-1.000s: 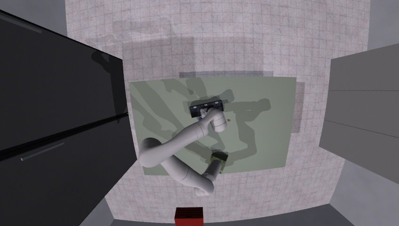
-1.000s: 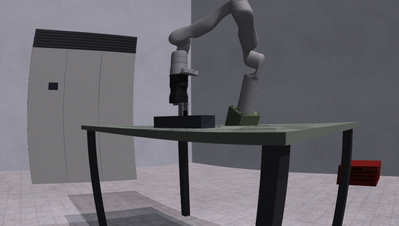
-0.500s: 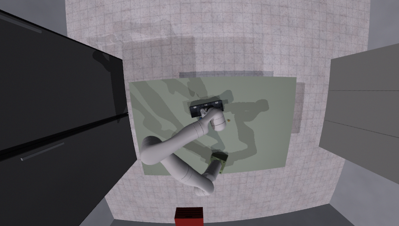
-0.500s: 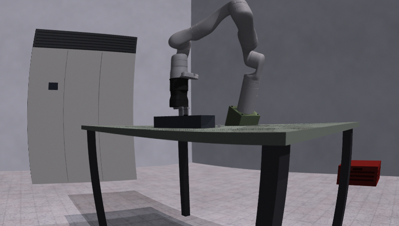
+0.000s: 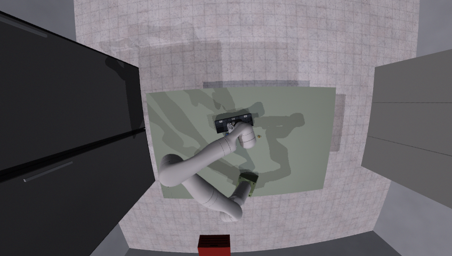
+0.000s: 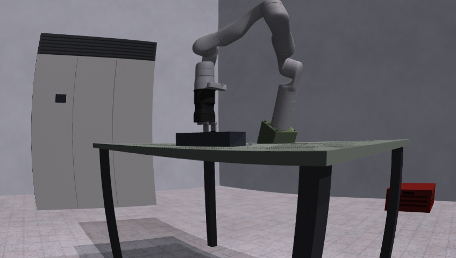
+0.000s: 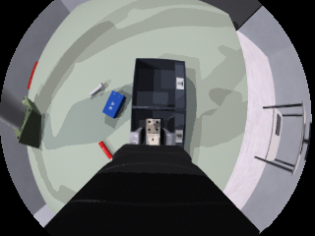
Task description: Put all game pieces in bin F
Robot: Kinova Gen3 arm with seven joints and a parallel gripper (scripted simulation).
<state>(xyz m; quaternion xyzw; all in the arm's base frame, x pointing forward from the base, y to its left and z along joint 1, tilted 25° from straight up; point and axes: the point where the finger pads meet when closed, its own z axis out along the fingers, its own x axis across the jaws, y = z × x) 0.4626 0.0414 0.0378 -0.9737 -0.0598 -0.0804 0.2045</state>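
The black bin row is 1 cm ahead of my hand and 1 cm below it. Also, from my hand: red piece (9 cm behind, 6 cm to the right, 3 cm below); pale tile (2 cm below); blue piece (8 cm behind, 5 cm to the left, 3 cm below).
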